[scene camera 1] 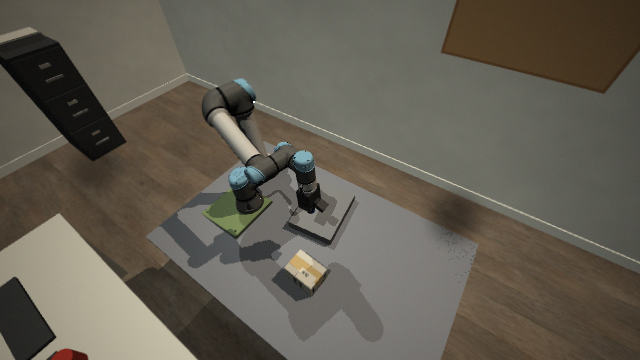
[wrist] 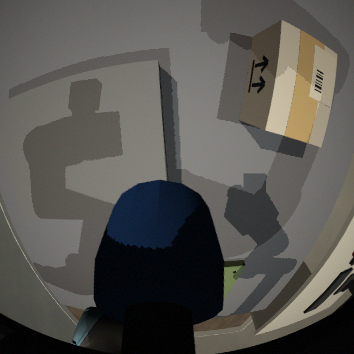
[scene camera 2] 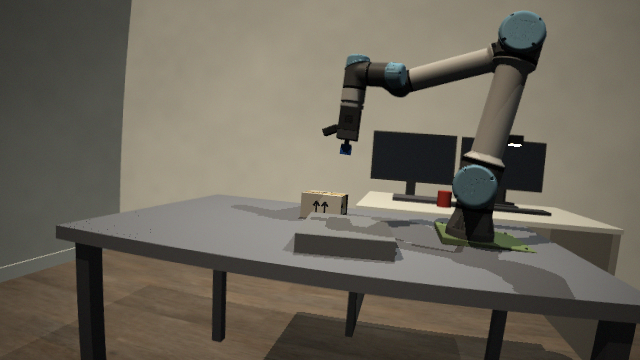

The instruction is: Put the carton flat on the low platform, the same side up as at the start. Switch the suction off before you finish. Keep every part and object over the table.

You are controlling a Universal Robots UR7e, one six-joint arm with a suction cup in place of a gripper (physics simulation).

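Frame: origin at the arm's base, x left, y back, z up, level; millimetres.
Seen in the pictures: hand, its tool point: (wrist: 160, 223) (scene camera 2: 345, 154); arm's base, origin of its link: (scene camera 1: 250, 203) (scene camera 2: 469, 236).
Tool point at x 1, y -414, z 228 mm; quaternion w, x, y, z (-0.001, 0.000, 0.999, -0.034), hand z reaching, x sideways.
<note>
Pixels of each thing's middle, then the offset from my tool point to it. Level surfaces: height alone.
- carton, middle of its body: (wrist: 288, 85) (scene camera 2: 324, 205) (scene camera 1: 305, 272) dx -186, dy -82, dz -197 mm
- low platform, middle of its body: (wrist: 70, 152) (scene camera 2: 346, 233) (scene camera 1: 323, 210) dx +162, dy +36, dz -219 mm
- table, height of its surface: dz -243 mm
The carton (scene camera 1: 305, 270) (scene camera 2: 324, 203) (wrist: 300, 85) stands upright on the grey table, apart from the low platform. Its top shows tan tape and a barcode label; two black arrows on one side point up in scene camera 2. The low platform (scene camera 1: 315, 231) (scene camera 2: 345, 247) (wrist: 137, 87) is a flat grey slab on the table; part of it is hidden by the cup in the wrist view. My gripper (scene camera 1: 311, 210) (scene camera 2: 345, 149) (wrist: 160, 220), a blue suction cup, points down high above the table near the platform. It is open, holds nothing and is well apart from the carton.
The arm's base stands on a green plate (scene camera 1: 220, 215) (scene camera 2: 505, 242) (wrist: 230, 277) beside the platform. The table (scene camera 1: 400, 250) (scene camera 2: 200, 235) ends at its edges above a wood floor. A white desk (scene camera 1: 100, 300) (scene camera 2: 565, 216) with monitors and a red cup (scene camera 2: 444, 198) stands beyond the table.
</note>
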